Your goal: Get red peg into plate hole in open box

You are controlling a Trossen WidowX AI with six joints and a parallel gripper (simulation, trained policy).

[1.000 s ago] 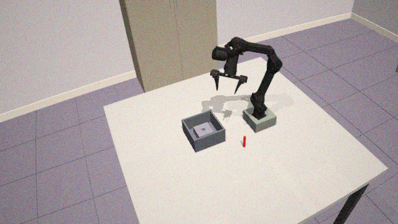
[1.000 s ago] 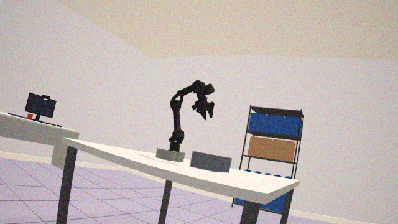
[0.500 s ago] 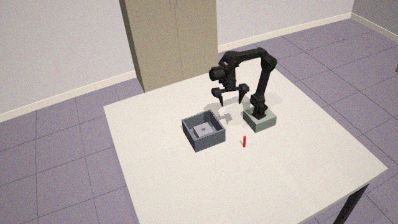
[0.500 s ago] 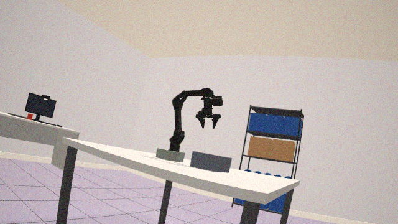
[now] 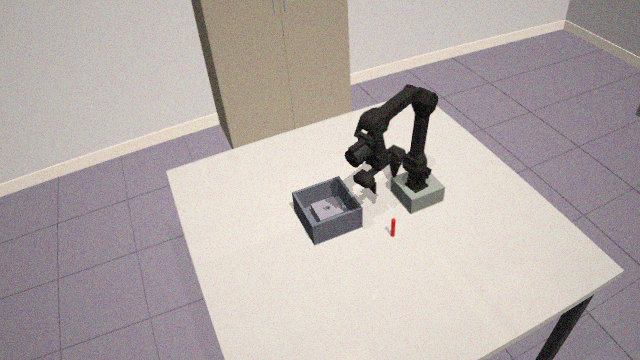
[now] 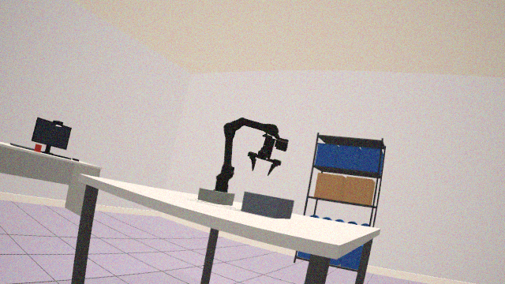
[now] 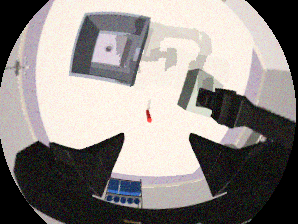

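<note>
Now: gripper tip 170 mm above the red peg, 40 mm to the right of it and 10 mm past it. From my gripper tip the other things lie so: light plate 170 mm below, 160 mm to the right, 130 mm ahead; then grey box 190 mm below, 160 mm to the right, 130 mm ahead.
</note>
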